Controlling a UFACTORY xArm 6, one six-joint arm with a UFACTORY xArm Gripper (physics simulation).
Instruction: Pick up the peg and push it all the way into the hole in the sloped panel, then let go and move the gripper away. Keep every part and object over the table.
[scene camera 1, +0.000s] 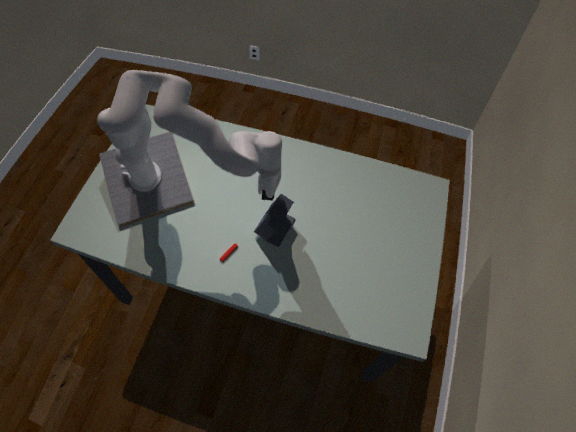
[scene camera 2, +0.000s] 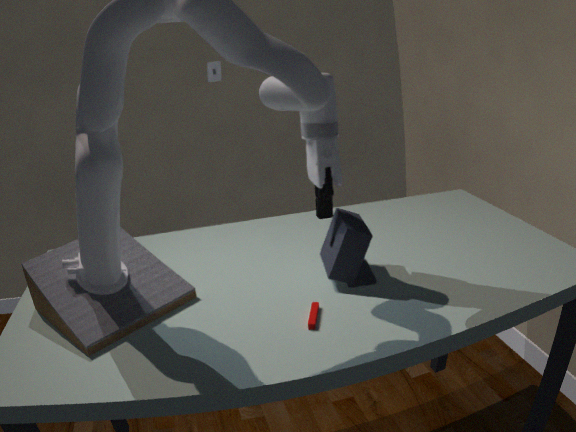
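Where they show: gripper, between the fingertips: (scene camera 1: 269, 198) (scene camera 2: 324, 217); arm's base, origin of its link: (scene camera 1: 144, 176) (scene camera 2: 101, 275).
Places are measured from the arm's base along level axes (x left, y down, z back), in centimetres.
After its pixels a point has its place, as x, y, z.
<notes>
A small red peg (scene camera 1: 228, 252) {-25.5, 5.8, -36.2} (scene camera 2: 314, 315) {-26.2, 5.8, -35.9} lies flat on the pale green table (scene camera 1: 372, 242) {-15.9, 7.0, -87.3} (scene camera 2: 242, 265) {4.2, 7.0, -34.1}, in front of the dark sloped panel (scene camera 1: 278, 217) {-15.7, -4.5, -52.8} (scene camera 2: 346, 246) {-18.6, -2.1, -47.6}. The panel stands tilted on its dark base, with a slot-like hole (scene camera 2: 334, 237) {-12.5, -1.8, -48.6} in its sloped face. My gripper (scene camera 1: 267, 195) {-8.5, -5.0, -48.8} (scene camera 2: 324, 213) {-8.5, -5.0, -48.8} is shut and empty. It points straight down and hangs just above the panel's upper back edge, well away from the peg.
The arm's grey base plate (scene camera 1: 174, 177) {1.4, 1.4, -11.3} (scene camera 2: 153, 283) {-3.5, 2.8, -11.3} sits at the table's left end. The table's front edge (scene camera 1: 232, 299) {-42.2, 7.0, -40.0} (scene camera 2: 325, 376) {-41.5, 7.8, -29.4} is close to the peg. A wooden floor surrounds the table.
</notes>
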